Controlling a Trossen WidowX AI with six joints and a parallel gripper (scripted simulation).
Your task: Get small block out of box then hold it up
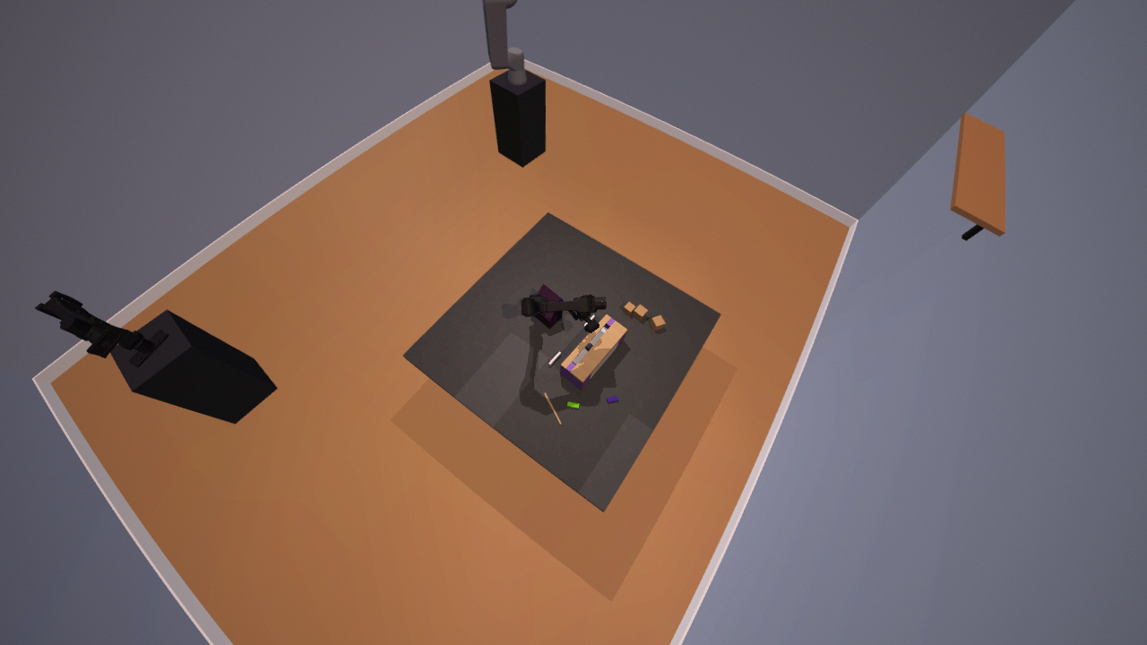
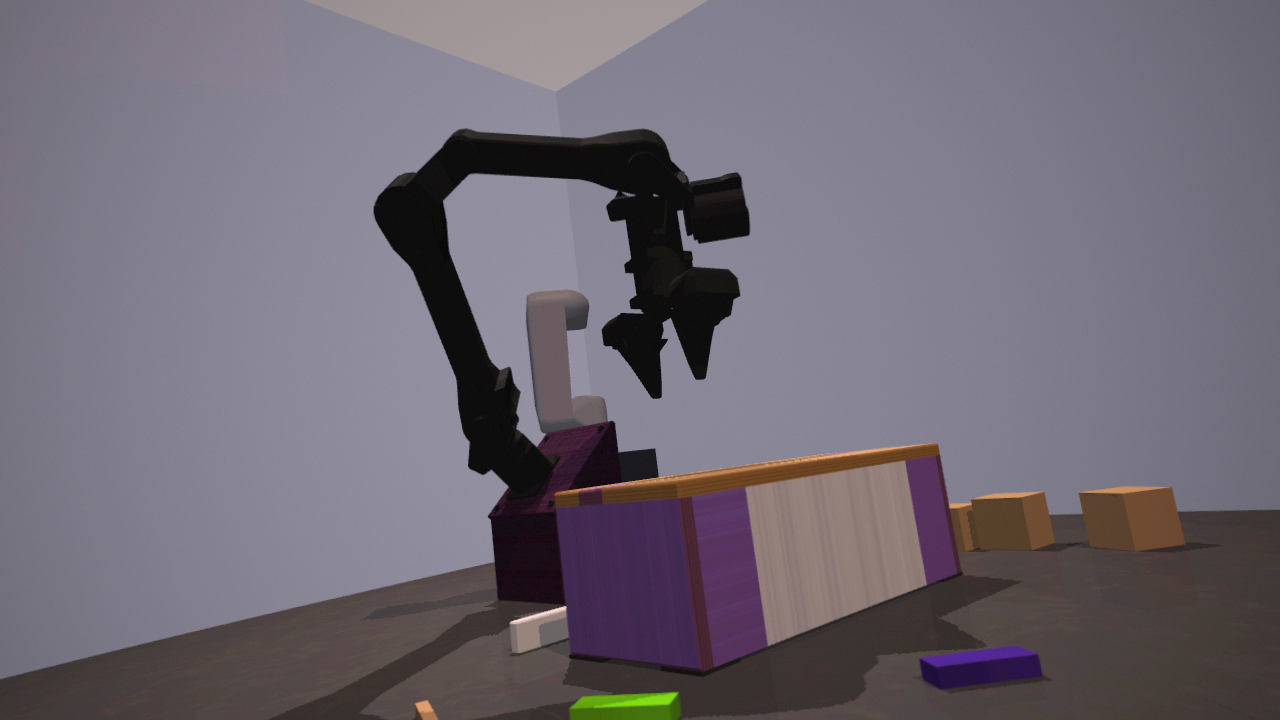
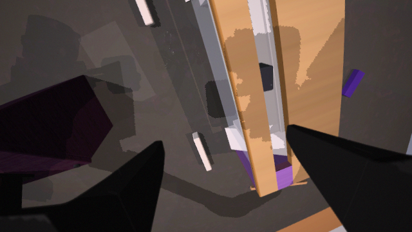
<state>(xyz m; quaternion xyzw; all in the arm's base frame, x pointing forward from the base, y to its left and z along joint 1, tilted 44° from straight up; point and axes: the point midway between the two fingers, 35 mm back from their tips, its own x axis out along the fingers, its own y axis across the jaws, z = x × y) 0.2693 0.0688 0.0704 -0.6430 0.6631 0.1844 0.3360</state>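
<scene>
Now: gripper tip 150 mm above the long box, 70 mm short of it and 10 mm to the left of it. From my gripper tip the other things lie so: thin wooden stick: 370 mm to the right, 210 mm below, 130 mm ahead.
</scene>
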